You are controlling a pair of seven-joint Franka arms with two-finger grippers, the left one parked.
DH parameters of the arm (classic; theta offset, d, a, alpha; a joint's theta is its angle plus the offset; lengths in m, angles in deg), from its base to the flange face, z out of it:
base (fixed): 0 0 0 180
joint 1: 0 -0.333 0 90
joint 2: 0 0 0 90
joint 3: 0 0.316 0.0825 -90
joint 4: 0 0 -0.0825 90
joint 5: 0 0.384 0 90
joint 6: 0 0 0.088 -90
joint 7: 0 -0.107 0 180
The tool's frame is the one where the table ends.
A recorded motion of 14 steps. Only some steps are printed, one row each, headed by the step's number.
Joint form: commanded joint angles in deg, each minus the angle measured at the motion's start. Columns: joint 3, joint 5, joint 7, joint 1, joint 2, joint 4, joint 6.
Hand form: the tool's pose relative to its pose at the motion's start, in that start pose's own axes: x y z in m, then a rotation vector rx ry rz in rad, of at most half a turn. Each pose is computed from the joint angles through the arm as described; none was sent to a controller.
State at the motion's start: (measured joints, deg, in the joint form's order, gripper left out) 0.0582 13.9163 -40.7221 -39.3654 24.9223 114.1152 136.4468
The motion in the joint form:
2: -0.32 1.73 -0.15 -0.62 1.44 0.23 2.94
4: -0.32 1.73 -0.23 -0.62 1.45 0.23 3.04
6: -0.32 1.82 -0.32 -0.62 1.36 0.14 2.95
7: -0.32 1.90 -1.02 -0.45 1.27 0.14 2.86
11: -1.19 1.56 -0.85 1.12 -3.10 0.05 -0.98
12: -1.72 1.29 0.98 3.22 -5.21 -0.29 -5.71
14: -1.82 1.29 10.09 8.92 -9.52 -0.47 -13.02
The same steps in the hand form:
2: 0.0016 -0.0012 0.0127 0.0239 0.0093 0.0243
4: 0.0017 -0.0013 0.0126 0.0249 0.0105 0.0258
6: 0.0018 -0.0019 0.0112 0.0271 0.0105 0.0280
7: 0.0030 -0.0009 0.0101 0.0285 0.0098 0.0439
11: 0.0143 0.0104 -0.0346 0.0450 0.0170 0.0633
12: 0.0264 0.0289 -0.0562 0.0276 -0.0108 0.0643
14: 0.0513 0.0733 -0.1006 0.0289 -0.0500 -0.0122

